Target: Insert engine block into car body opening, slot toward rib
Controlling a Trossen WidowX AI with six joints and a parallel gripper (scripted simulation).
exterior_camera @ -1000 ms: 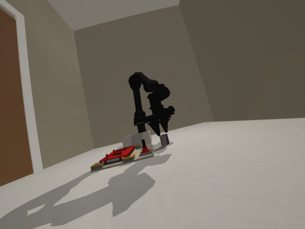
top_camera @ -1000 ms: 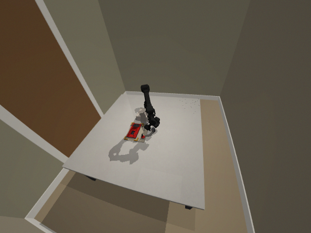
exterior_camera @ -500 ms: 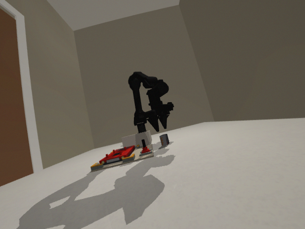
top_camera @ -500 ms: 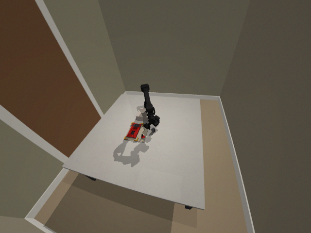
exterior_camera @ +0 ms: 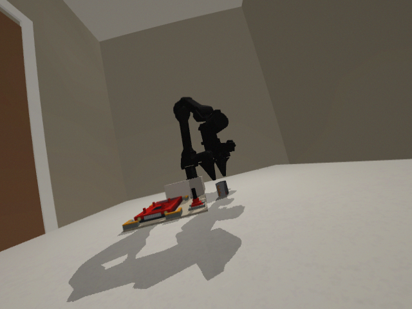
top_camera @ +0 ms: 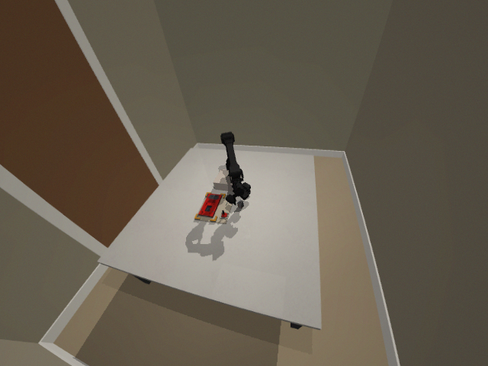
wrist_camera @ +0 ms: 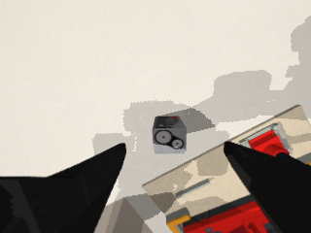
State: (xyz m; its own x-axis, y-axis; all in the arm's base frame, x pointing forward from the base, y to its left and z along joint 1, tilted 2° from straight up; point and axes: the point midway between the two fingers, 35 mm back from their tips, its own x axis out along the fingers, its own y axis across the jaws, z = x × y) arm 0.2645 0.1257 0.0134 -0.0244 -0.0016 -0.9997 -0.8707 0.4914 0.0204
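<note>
Now: gripper tip 10 mm past the engine block and 40 mm above it. The rest, counted from my gripper tip: beige base board (40 mm ahead, 190 mm to the right, 50 mm below); then black upright post (100 mm ahead, 90 mm to the right, 30 mm below).
</note>
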